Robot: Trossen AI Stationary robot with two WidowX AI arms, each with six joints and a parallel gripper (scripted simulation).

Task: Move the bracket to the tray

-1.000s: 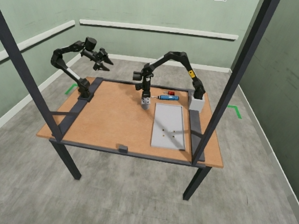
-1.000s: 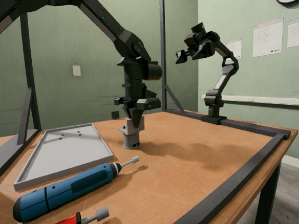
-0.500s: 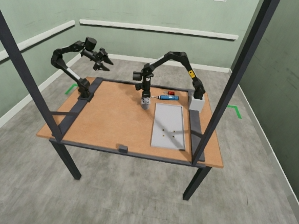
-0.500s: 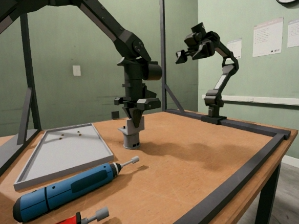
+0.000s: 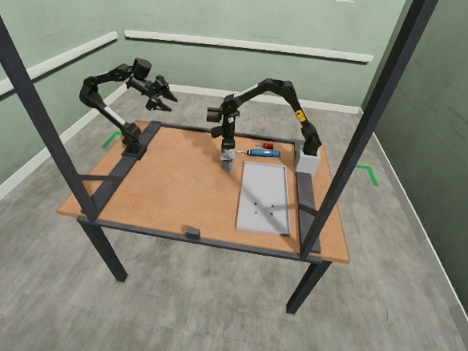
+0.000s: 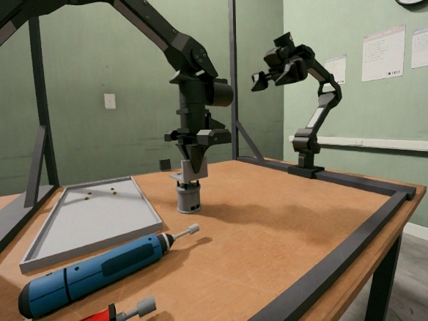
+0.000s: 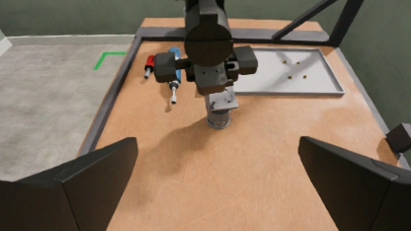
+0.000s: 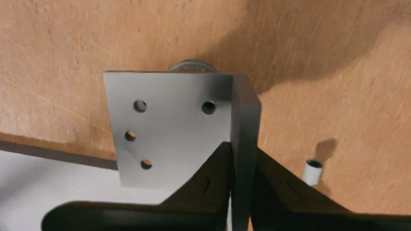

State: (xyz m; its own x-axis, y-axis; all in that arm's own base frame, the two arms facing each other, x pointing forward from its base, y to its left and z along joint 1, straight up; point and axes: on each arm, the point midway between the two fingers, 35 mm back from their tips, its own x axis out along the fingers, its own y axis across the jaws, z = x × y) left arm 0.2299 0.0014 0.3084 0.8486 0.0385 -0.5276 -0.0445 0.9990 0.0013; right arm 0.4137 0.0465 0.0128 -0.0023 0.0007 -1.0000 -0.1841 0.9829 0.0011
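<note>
Now: the grey tray 200 mm behind my right hand, 200 mm to the right of it and 130 mm below it. The rest, counted from my right hand: red tool 170 mm ahead, 210 mm to the right, 120 mm below; grey joint module 30 mm behind, 10 mm to the right, 100 mm below; grey L-shaped bracket 30 mm behind, 40 mm below.
</note>
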